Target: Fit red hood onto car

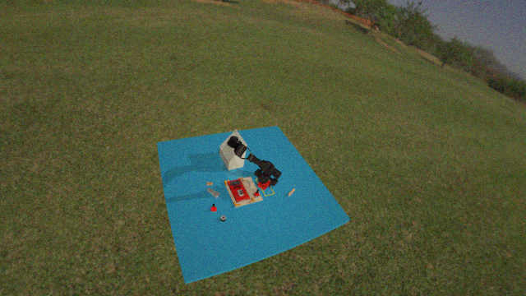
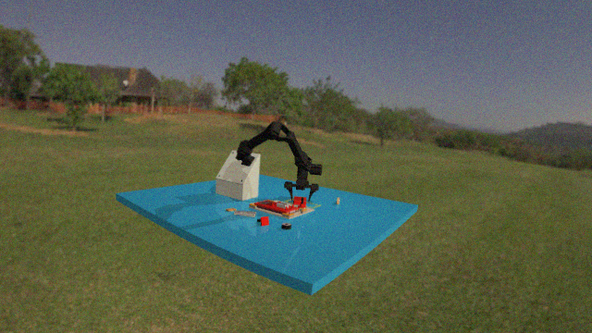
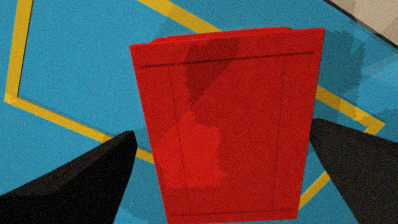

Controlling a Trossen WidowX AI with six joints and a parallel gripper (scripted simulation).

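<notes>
My gripper tip is 10 mm short of the beige jig and 200 mm to the left of it. Also, from my gripper tip: grey piece (50 mm behind, 410 mm to the right); red hood (10 mm above); dark wheel (190 mm ahead, 430 mm to the right).
</notes>
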